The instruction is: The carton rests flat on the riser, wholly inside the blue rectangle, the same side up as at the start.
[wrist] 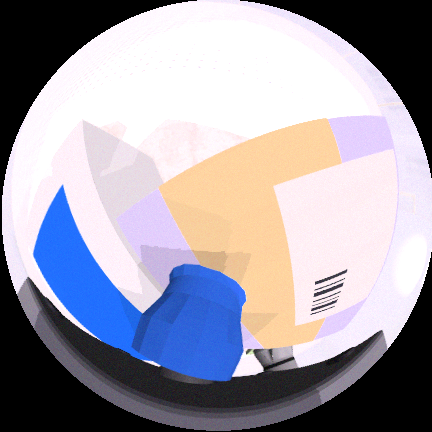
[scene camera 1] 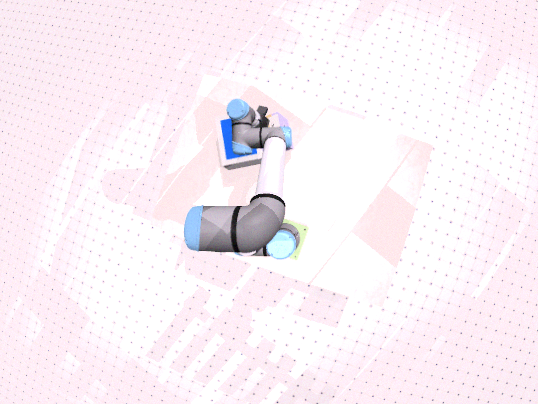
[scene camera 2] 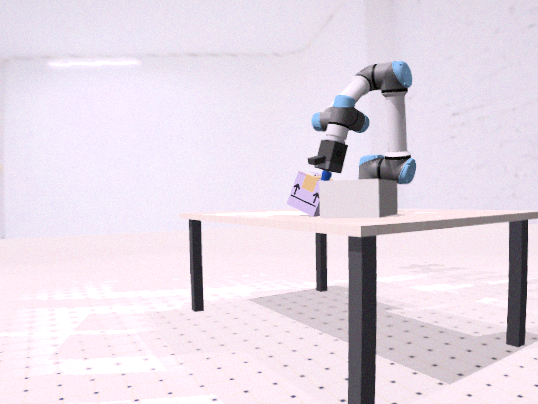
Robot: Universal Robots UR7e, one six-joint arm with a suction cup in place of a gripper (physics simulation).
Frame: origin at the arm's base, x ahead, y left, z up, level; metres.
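Where they show: end effector, tool point: (wrist: 203,271).
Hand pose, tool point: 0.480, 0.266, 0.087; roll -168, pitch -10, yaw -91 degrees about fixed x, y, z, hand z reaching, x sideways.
Note:
After its pixels a point has its place, as x, y, z.
The carton (scene camera 1: 283,120) {0.542, 0.184, 0.081} (scene camera 2: 303,195) {0.546, 0.232, 0.046} (wrist: 245,215) is lilac with orange tape and a white barcode label. In scene camera 2 it is tilted, its printed arrows pointing up and leaning, with its lowest corner close to the table top; whether it touches is unclear. It is beside the pale riser (scene camera 1: 243,162) {0.289, 0.304, 0.075} (scene camera 2: 350,199) {0.505, 0.430, 0.030} (wrist: 112,165) {0.531, 0.322, 0.071}, partly hidden behind it. The blue rectangle (scene camera 1: 227,140) {0.366, 0.409, 0.092} (wrist: 75,265) {0.473, 0.348, 0.092} on the riser's top is partly covered by the arm in scene camera 1. My blue suction cup (scene camera 2: 326,175) (wrist: 207,280) is on the carton's top near the riser side, holding it.
The table (scene camera 2: 270,223) {0.729, 0.308, -0.040} bears the riser and the arm. The arm's base stands on a green plate (scene camera 1: 302,240) {0.018, -0.086, 0.008}. The arm's forearm (scene camera 1: 271,167) {0.235, 0.122, 0.490} reaches over the table to the carton. A black block (scene camera 2: 332,156) {0.486, 0.324, 0.177} sits above the suction cup.

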